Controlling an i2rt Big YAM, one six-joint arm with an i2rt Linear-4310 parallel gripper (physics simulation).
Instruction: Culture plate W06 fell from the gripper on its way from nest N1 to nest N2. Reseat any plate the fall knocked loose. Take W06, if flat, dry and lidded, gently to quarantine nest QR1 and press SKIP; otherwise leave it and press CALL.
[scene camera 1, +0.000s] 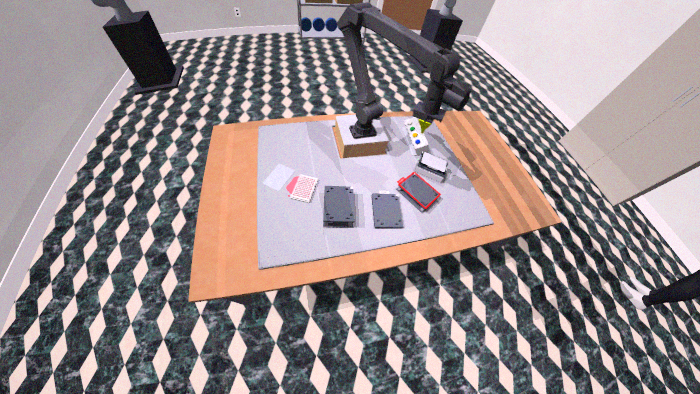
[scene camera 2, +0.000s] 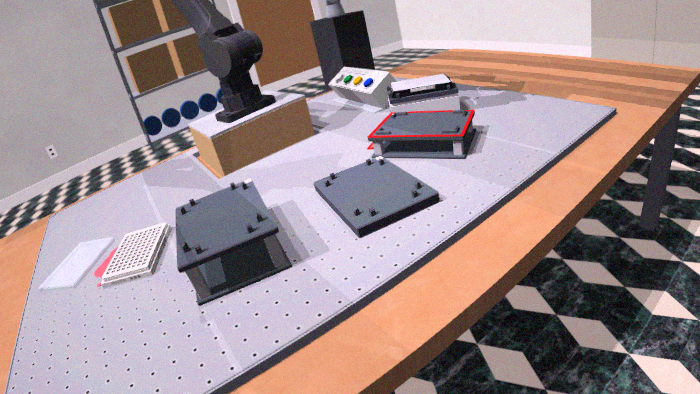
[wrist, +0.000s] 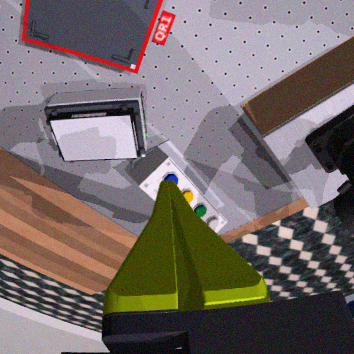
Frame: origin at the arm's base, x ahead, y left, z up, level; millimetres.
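Seen in the pictures: gripper, between the fingertips: (scene camera 1: 422, 132) (wrist: 166, 188); arm's base, origin of its link: (scene camera 1: 362, 131) (scene camera 2: 246, 111) (wrist: 347, 132).
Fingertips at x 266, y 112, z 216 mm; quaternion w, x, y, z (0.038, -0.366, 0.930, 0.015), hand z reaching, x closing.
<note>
Offsets run from my fingertips to a thing's top centre.
A white multiwell plate @(53 mm back, 446 mm right, 288 mm down) (scene camera 1: 304, 188) (scene camera 2: 136, 254) lies on the mat without its lid, wells up, beside a red spill @(73 mm back, 505 mm right, 301 mm down) (scene camera 1: 292, 185) (scene camera 2: 105, 264). A clear lid @(140 mm back, 548 mm right, 294 mm down) (scene camera 1: 278, 177) (scene camera 2: 77, 263) lies apart, left of it. The tall dark nest @(84 mm ahead, 329 mm right, 234 mm down) (scene camera 1: 339, 204) (scene camera 2: 225, 225), the low dark nest @(142 mm ahead, 128 mm right, 276 mm down) (scene camera 1: 387, 210) (scene camera 2: 375, 195) and the red-edged nest QR1 @(93 mm ahead, 49 mm left, 256 mm down) (scene camera 1: 419, 190) (scene camera 2: 425, 125) (wrist: 90, 30) hold no plate. My gripper (scene camera 1: 423, 131) (wrist: 166, 188) is shut and empty over the button box @(239 mm back, 199 mm left, 218 mm down) (scene camera 2: 380, 90). In the wrist view its tip overlaps the lower edge of the blue button @(169 mm back, 165 mm left, 228 mm down) (wrist: 171, 178); contact cannot be told. Button labels are unreadable.
A dark-framed unit with a white top @(24 mm back, 182 mm left, 233 mm down) (scene camera 1: 433, 162) (scene camera 2: 422, 84) (wrist: 95, 138) stands between the button box and QR1. The arm's base block (scene camera 1: 362, 145) (scene camera 2: 265, 135) is left of the box. The yellow button @(218 mm back, 173 mm left, 228 mm down) (wrist: 188, 196) and green button @(268 mm back, 182 mm left, 228 mm down) (wrist: 200, 210) sit beside the blue one.
</note>
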